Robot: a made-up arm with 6 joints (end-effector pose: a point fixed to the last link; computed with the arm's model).
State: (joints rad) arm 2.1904 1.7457 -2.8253 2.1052 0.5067 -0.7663
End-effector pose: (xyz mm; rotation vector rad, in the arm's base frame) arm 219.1 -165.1 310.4 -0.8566 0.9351 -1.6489
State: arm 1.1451 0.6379 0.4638 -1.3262 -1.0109 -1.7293
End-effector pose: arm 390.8 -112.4 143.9 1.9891 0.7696 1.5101
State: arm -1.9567 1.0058 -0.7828 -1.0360 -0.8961 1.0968
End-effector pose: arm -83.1 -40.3 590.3 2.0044 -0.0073 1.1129
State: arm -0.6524 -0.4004 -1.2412 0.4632 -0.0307 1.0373
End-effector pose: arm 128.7 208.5 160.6 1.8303 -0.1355 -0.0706
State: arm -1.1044 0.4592 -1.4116 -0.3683 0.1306 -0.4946
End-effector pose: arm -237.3 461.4 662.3 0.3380 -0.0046 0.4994
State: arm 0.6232 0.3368 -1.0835 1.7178 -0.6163 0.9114
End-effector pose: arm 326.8 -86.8 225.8 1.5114 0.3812 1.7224
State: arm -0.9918 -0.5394 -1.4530 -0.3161 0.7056 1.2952
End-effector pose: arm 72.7 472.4 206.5 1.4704 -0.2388 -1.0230
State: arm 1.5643 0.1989 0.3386 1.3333 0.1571 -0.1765
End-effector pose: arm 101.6 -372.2 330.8 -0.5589 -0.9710 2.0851
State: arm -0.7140 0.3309 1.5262 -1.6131 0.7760 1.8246
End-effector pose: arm 186.9 350.0 215.9 -0.0542 2.6511 0.8506
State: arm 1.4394 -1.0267 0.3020 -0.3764 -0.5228 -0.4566
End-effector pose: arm 625.7 -148.9 751.8 1.4979 1.5353 1.0140
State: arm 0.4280 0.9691 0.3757 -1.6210 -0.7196 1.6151
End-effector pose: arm -194.7 58.3 182.7 0.5034 -1.0121 0.4885
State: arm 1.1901 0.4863 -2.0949 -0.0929 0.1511 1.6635
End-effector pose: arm 141.2 -79.2 276.1 0.4467 0.1206 -0.1128
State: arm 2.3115 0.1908 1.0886 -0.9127 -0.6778 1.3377
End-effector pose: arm 191.7 -247.2 527.6 1.5787 1.5762 -2.0604
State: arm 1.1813 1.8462 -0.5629 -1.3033 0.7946 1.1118
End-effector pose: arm -304.2 -288.7 141.4 0.4872 -0.7340 1.3107
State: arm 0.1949 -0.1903 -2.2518 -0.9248 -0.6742 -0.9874
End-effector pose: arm 74.8 271.0 -0.1 -1.9395 0.7134 1.2030
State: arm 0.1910 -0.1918 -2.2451 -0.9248 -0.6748 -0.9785
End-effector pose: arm 76.4 273.7 -0.7 -1.9324 0.7132 1.1936
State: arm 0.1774 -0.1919 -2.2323 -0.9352 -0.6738 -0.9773
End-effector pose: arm 73.8 276.3 -3.7 -1.9377 0.7037 1.1916
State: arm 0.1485 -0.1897 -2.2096 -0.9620 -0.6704 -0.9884
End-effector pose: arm 64.7 278.9 -10.3 -1.9627 0.6792 1.2006
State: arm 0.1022 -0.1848 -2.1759 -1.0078 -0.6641 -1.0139
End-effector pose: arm 48.6 281.2 -20.6 -2.0104 0.6369 1.2202
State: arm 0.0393 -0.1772 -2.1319 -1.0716 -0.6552 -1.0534
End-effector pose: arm 26.9 283.3 -33.7 -2.0791 0.5762 1.2467
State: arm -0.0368 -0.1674 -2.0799 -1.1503 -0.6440 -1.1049
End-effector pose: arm 2.2 284.9 -48.0 -2.1645 0.4996 1.2740
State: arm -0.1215 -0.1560 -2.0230 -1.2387 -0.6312 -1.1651
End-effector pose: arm -22.6 286.1 -61.5 -2.2603 0.4117 1.2963
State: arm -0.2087 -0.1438 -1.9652 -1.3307 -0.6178 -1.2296
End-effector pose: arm -44.9 287.1 -72.6 -2.3591 0.3201 1.3096
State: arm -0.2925 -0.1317 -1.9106 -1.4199 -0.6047 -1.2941
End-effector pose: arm -63.3 288.0 -80.2 -2.4542 0.2325 1.3138
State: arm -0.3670 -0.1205 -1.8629 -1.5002 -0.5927 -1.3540
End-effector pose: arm -77.3 288.6 -84.4 -2.5396 0.1554 1.3108
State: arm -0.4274 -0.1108 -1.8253 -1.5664 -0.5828 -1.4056
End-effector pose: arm -87.1 288.4 -85.5 -2.6108 0.0928 1.3054
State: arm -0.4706 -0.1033 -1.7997 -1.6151 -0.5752 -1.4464
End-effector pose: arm -93.4 287.1 -85.0 -2.6652 0.0461 1.3011
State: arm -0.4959 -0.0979 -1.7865 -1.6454 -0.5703 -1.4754
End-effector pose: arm -96.9 284.6 -83.8 -2.7024 0.0141 1.3011
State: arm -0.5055 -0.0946 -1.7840 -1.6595 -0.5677 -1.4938
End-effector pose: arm -98.3 281.1 -82.7 -2.7246 -0.0055 1.3057
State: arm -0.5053 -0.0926 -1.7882 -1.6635 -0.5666 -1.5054
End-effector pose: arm -98.6 276.9 -81.8 -2.7374 -0.0175 1.3138
